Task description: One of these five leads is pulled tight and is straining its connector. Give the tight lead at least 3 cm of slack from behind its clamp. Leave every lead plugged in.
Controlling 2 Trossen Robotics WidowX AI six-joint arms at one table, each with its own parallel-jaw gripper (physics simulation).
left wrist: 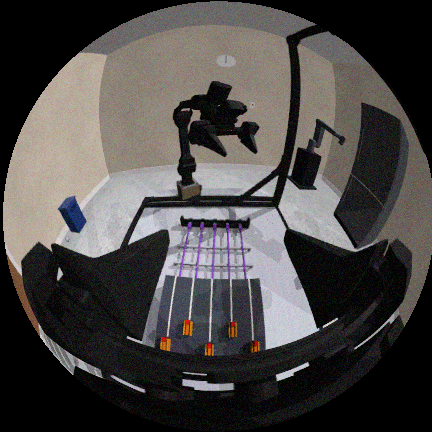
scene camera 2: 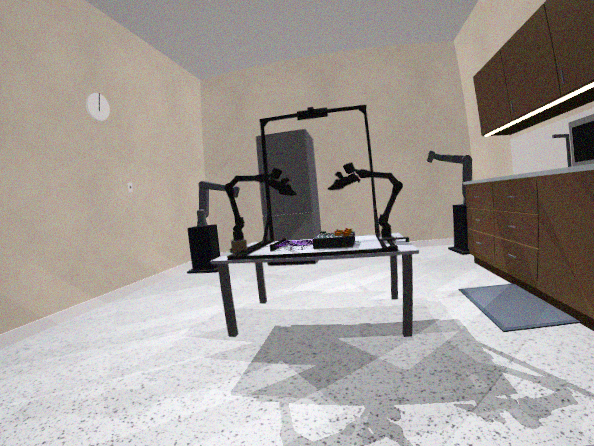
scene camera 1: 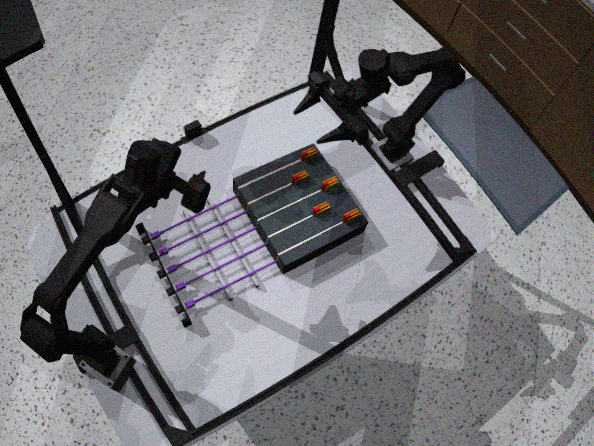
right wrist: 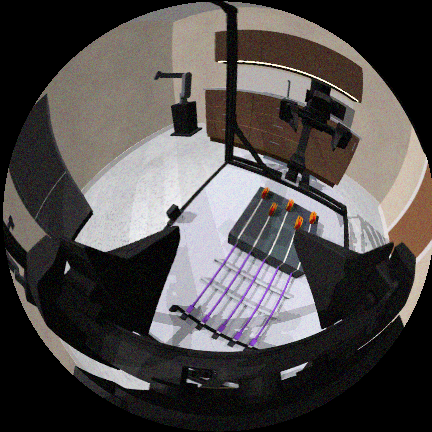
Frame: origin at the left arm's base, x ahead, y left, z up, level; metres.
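Seen in the pictures: left gripper, fingertip midpoint: [left wrist: 228,235] [scene camera 2: 328,189] [scene camera 1: 305,127] [right wrist: 315,139]; right gripper, fingertip midpoint: [left wrist: 241,153] [scene camera 2: 294,194] [scene camera 1: 187,163] [right wrist: 239,234]; left arm's base at its link origin: [scene camera 2: 386,237] [scene camera 1: 392,151] [right wrist: 290,177]; right arm's base at its link origin: [left wrist: 186,181] [scene camera 2: 238,239] [scene camera 1: 104,360].
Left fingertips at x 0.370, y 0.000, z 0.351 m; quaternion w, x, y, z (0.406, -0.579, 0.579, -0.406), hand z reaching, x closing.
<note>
Offsets run from my left fingertips to a thing's top centre. "spot": to the spot under its first point.
Five leads run side by side, purple [scene camera 1: 225,252] [left wrist: 213,260] near the black bar {spot: 0.387 m ahead, 0.004 m left, 0.343 m down} [scene camera 1: 161,272] [left wrist: 215,223] and white {spot: 0.011 m ahead, 0.018 m left, 0.308 m down} [scene camera 1: 290,204] [left wrist: 211,305] across the dark block [scene camera 1: 327,245] [right wrist: 240,241]. Their purple ends {spot: 0.358 m ahead, 0.006 m left, 0.345 m down} [scene camera 1: 171,268] [right wrist: 222,328] meet the bar. Red-and-orange pieces [scene camera 1: 321,208] [left wrist: 232,329] [right wrist: 273,209] sit on the block at staggered distances. All leads look nearly straight; I cannot tell which is tight. My left gripper [scene camera 1: 307,127] [scene camera 2: 330,188] [left wrist: 228,235] is open and empty, above the block's far end. My right gripper [scene camera 2: 295,193] [left wrist: 241,153] [right wrist: 239,234] is open and empty, high over the bar side; its fingers are partly hidden in scene camera 1.
Two thin grey rails {spot: 0.185 m ahead, 0.019 m right, 0.355 m down} [scene camera 1: 222,231] [left wrist: 212,266] cross the purple lead stretch. A small black block {spot: 0.120 m ahead, 0.335 m right, 0.324 m down} [scene camera 1: 192,129] [right wrist: 173,211] stands at the table's back edge. A black frame [scene camera 1: 325,345] borders the table, with an upright post [left wrist: 295,100] [right wrist: 231,90] at the back.
</note>
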